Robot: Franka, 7 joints.
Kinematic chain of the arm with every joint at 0, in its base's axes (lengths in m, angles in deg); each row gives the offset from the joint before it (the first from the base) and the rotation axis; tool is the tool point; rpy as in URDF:
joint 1: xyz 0 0 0.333 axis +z
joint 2: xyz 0 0 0 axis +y
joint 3: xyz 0 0 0.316 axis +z
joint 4: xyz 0.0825 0 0 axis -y
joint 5: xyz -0.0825 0 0.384 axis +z
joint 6: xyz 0 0 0 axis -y
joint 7: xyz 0.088 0 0 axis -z
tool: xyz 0 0 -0.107 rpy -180 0 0
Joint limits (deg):
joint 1: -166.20..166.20
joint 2: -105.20..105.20
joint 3: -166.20..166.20
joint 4: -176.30..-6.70
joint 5: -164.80..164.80
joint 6: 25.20..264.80
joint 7: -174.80..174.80
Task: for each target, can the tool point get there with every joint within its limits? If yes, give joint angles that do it. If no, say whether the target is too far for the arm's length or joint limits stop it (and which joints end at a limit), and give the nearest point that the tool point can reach.
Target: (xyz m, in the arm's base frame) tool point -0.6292 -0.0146 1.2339
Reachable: no: too far | nearest point -0.4912 -0.0114 1.0363 | short by 0.241 m
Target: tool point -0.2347 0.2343 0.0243
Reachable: yes | joints -139.72 -82.52 -135.40 -148.75 -36.96 156.56 118.91
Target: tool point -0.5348 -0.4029 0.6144
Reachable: yes | joints -97.45 21.86 -57.42 -97.13 -12.03 187.00 46.37
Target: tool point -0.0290 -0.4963 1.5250
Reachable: no: too far | nearest point -0.0193 -0.3297 1.1248 | short by 0.434 m
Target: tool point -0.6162 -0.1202 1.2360
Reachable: no: too far | nearest point -0.4807 -0.0938 1.0374 | short by 0.242 m
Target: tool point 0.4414 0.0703 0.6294
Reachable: yes | joints 79.01 87.12 -131.53 -106.29 30.53 77.86 116.32
